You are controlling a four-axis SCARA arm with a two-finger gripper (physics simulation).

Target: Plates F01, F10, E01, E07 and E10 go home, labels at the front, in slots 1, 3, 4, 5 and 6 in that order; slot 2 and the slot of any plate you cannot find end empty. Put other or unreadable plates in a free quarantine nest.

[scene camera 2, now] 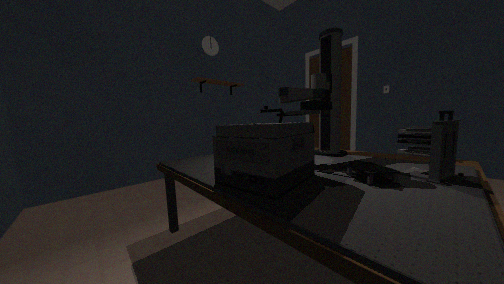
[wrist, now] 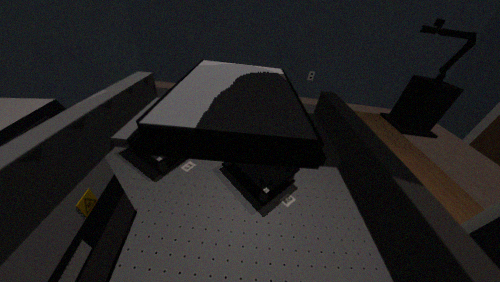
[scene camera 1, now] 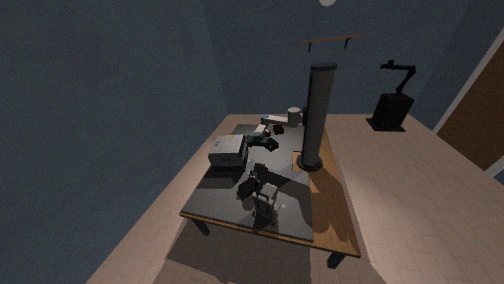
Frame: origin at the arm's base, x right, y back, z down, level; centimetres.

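Seen in the pictures: gripper, between the fingertips: (scene camera 2: 291, 113) (wrist: 237, 96); arm's base, origin of its link: (scene camera 2: 329, 153) (scene camera 1: 308, 162).
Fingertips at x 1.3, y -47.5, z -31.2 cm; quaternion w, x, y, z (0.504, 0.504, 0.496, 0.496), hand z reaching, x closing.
Note:
Pixels of each thing's top centre, then the offset from my fingertips to it.
- plate, centre of its top: (wrist: 238, 84) dz -0.2, dx +1.7, dy -0.1 cm
- black nest, centre of its top: (scene camera 2: 370, 165) (scene camera 1: 248, 184) dz +24.3, dx -43.1, dy -4.9 cm
- red-trimmed nest, centre of its top: (scene camera 1: 278, 127) dz +24.3, dx +55.8, dy +10.4 cm
- box-shaped instrument, centre of its top: (scene camera 2: 265, 123) (scene camera 1: 227, 143) dz +5.1, dx -10.8, dy -34.1 cm
My gripper (wrist: 237, 96) is shut on a plate (wrist: 265, 117) with a light top, partly in shadow, and dark sides. It holds the plate level above the table; no label is readable. Black nests (wrist: 260, 185) (wrist: 156, 162) stand below and beyond the plate in the wrist view, with small unreadable tags beside them. The slotted rack (scene camera 1: 264, 206) (scene camera 2: 444, 152) stands near the table's end; plates (scene camera 2: 415, 135) stick out of its side, labels unreadable. A black nest (scene camera 1: 247, 187) (scene camera 2: 375, 172) stands beside the rack. A red-trimmed nest (scene camera 1: 278, 129) is at the far end, its contents unclear.
A box-shaped instrument (scene camera 1: 227, 151) (scene camera 2: 265, 152) stands at the table's side, left of the gripper in the wrist view. The arm's tall column (scene camera 1: 318, 115) (scene camera 2: 330, 90) rises from the table's opposite side. A black cart (scene camera 1: 393, 111) (wrist: 425, 105) with a jointed arm stands off the table.

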